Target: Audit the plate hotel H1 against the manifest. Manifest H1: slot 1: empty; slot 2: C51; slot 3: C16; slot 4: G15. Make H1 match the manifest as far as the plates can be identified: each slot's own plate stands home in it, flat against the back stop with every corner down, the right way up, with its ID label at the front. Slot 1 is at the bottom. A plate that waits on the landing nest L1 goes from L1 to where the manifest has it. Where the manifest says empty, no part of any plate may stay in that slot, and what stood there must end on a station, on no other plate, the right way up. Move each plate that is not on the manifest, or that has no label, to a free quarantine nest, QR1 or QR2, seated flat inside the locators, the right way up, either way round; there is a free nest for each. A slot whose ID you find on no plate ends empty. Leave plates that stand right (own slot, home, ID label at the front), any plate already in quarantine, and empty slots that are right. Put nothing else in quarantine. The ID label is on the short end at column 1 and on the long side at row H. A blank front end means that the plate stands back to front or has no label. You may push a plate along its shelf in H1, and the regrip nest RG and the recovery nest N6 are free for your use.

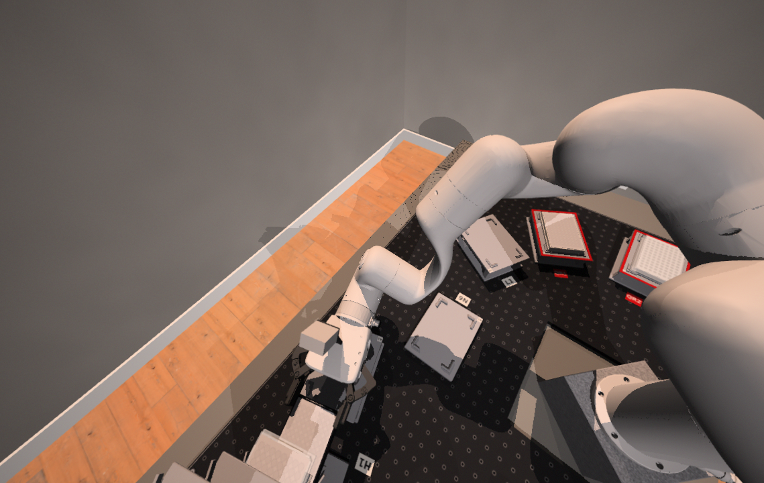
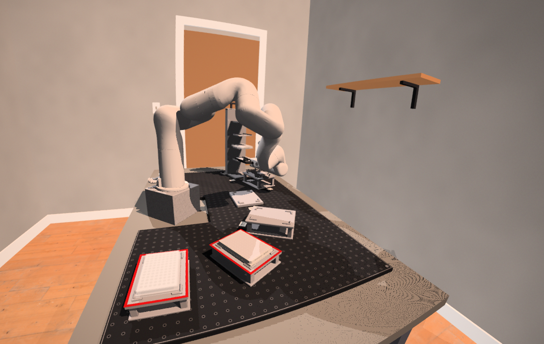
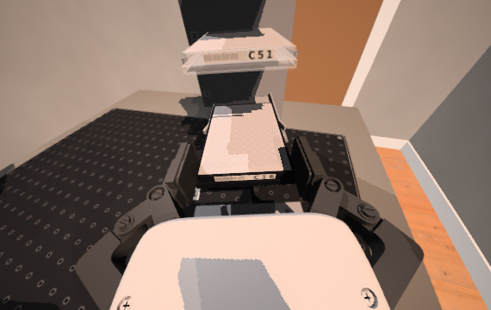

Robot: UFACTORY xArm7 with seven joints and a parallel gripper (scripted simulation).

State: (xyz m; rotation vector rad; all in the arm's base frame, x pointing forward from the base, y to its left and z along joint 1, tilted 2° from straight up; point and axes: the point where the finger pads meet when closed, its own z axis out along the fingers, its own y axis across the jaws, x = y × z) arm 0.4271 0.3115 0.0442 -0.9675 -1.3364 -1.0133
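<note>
Now: hand 50 mm to the right of the dark plate, 20 mm past it and 20 mm above it. Also, from my hand: regrip nest RG: 80 mm to the right, 80 mm below, 20 mm ahead; then H1 tag: 130 mm below, 110 mm behind, 20 mm to the left; then clear plate labelled C51: 100 mm to the left, 60 mm above, 30 mm behind.
</note>
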